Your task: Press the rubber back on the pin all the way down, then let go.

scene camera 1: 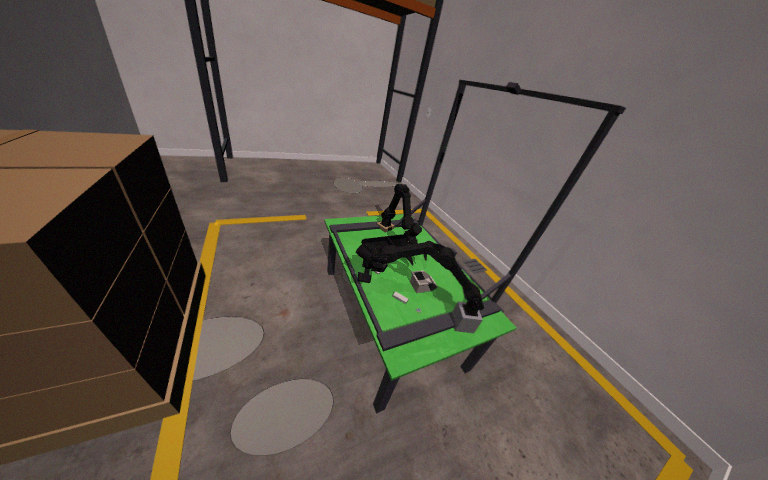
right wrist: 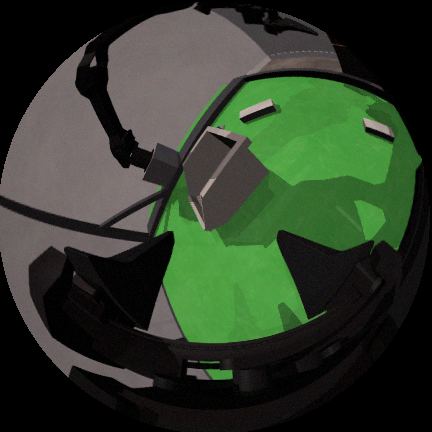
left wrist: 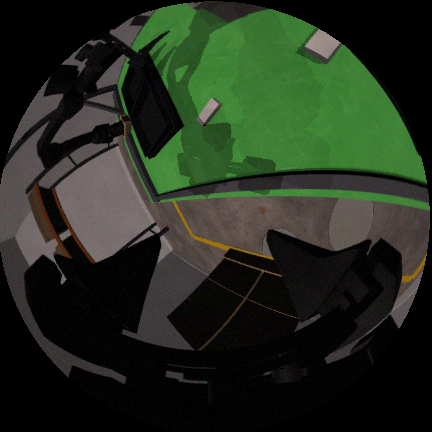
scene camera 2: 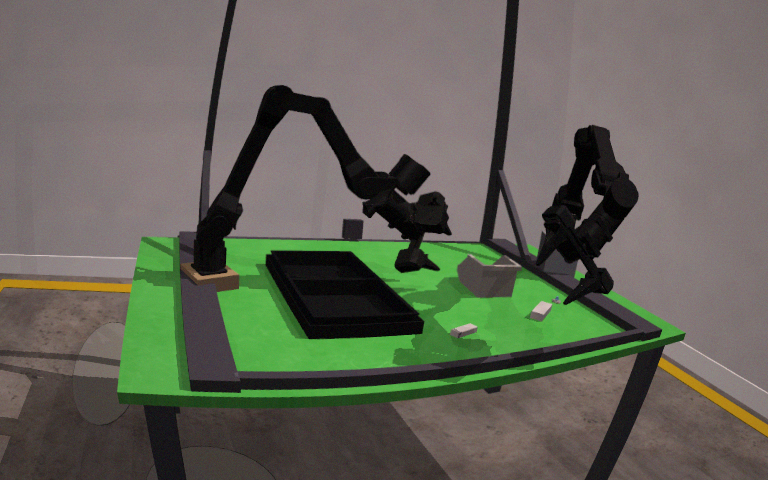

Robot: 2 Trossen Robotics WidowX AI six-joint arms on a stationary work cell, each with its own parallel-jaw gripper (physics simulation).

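Places are measured from the left arm's base along level axes (x ahead, y left, z up), in centimetres.
Pixels of known places: left gripper, fingertip midpoint: (scene camera 1: pixel 360 263) (left wrist: pixel 213 237) (scene camera 2: pixel 551 285); right gripper, fingertip midpoint: (scene camera 1: pixel 419 263) (right wrist: pixel 227 236) (scene camera 2: pixel 444 252); left arm's base, origin of the base link: (scene camera 1: pixel 470 310) (right wrist: pixel 148 160); right arm's base, origin of the base link: (scene camera 1: pixel 385 224) (left wrist: pixel 121 127) (scene camera 2: pixel 208 269).
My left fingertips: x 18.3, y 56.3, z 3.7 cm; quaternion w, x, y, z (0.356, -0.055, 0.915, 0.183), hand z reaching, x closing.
Ahead of a thing's pixels: the offset from my left fingertips to its top centre. "spot": to the spot under its first point.
A tiny blue-grey item @(dx -13.4, dy -33.6, dz -13.5 cm) (scene camera 1: pixel 418 310) (scene camera 2: pixel 555 300) (right wrist: pixel 220 127) lies on the green table; it may be the pin, but it is too small to tell its parts or whether rubber sits on it. In the right wrist view the grey open box partly hides it. My right gripper (scene camera 2: pixel 444 250) (right wrist: pixel 227 236) is open and empty, raised above the table between the black tray and the grey box. My left gripper (scene camera 2: pixel 552 283) (left wrist: pixel 213 237) is open and empty, held high toward the table's front edge. The rubber back cannot be made out.
The grey box @(spot: dx +8.2, dy -37.5, dz -13.9 cm) (scene camera 1: pixel 421 281) (scene camera 2: pixel 485 277) (right wrist: pixel 232 192) stands near the right gripper. A white block @(dx -7.0, dy -24.0, dz -12.8 cm) (scene camera 1: pixel 400 297) (scene camera 2: pixel 540 310) (right wrist: pixel 257 110) lies by the tiny item. Another white block @(dx +12.1, dy -9.8, dz -13.3 cm) (scene camera 2: pixel 464 330) (left wrist: pixel 209 111) (right wrist: pixel 378 129) lies nearer the black tray @(dx +37.5, dy -19.8, dz -10.7 cm) (scene camera 2: pixel 368 329).
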